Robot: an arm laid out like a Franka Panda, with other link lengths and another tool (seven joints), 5 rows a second.
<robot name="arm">
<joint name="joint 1" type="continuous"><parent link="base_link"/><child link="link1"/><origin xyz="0 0 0.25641"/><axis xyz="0 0 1"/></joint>
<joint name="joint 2" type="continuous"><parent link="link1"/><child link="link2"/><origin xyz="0 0 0"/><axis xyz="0 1 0"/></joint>
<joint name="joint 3" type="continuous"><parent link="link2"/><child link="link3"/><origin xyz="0 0 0.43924"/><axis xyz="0 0 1"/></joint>
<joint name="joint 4" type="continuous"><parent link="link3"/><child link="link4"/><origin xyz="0.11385 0 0"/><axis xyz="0 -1 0"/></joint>
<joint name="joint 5" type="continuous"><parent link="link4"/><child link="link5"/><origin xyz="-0.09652 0 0.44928"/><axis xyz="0 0 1"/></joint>
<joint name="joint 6" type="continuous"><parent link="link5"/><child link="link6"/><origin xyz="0 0 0"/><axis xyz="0 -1 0"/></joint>
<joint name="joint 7" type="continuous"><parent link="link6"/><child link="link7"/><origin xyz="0.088 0 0"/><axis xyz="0 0 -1"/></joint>
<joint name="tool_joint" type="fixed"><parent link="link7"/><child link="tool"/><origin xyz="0.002 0.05 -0.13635" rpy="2.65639 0 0.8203"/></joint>
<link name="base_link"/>
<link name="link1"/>
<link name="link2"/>
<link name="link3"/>
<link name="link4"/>
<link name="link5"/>
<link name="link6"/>
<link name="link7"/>
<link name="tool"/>
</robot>
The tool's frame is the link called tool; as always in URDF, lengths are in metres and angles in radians. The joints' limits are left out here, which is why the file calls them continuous.
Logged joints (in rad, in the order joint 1, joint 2, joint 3, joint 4, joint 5, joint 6, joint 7), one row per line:
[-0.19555, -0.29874, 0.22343, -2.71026, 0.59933, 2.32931, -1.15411]
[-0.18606, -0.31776, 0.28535, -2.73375, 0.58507, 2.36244, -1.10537]
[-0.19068, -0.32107, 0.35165, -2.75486, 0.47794, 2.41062, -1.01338]
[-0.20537, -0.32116, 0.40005, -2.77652, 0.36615, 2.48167, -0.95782]
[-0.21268, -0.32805, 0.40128, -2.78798, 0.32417, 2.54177, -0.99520]
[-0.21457, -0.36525, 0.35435, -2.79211, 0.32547, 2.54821, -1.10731]
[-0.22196, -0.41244, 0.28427, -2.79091, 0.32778, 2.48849, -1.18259]
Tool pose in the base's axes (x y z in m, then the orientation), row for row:
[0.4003, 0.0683, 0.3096, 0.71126, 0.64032, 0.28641, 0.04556]
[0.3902, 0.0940, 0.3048, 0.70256, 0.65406, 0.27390, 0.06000]
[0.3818, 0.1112, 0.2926, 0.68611, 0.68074, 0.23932, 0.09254]
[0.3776, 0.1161, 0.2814, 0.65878, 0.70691, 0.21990, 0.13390]
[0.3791, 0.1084, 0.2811, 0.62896, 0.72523, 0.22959, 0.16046]
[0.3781, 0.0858, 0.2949, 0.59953, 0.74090, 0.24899, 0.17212]
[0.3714, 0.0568, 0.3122, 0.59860, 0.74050, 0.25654, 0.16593]
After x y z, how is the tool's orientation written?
As a quaternion, x y z w.
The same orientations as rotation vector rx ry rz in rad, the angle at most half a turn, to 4 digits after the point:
[2.1719, 1.9553, 0.8746]
[2.1266, 1.9798, 0.8291]
[2.0371, 2.0211, 0.7105]
[1.9099, 2.0494, 0.6375]
[1.7965, 2.0715, 0.6558]
[1.7015, 2.1027, 0.7066]
[1.7046, 2.1087, 0.7305]

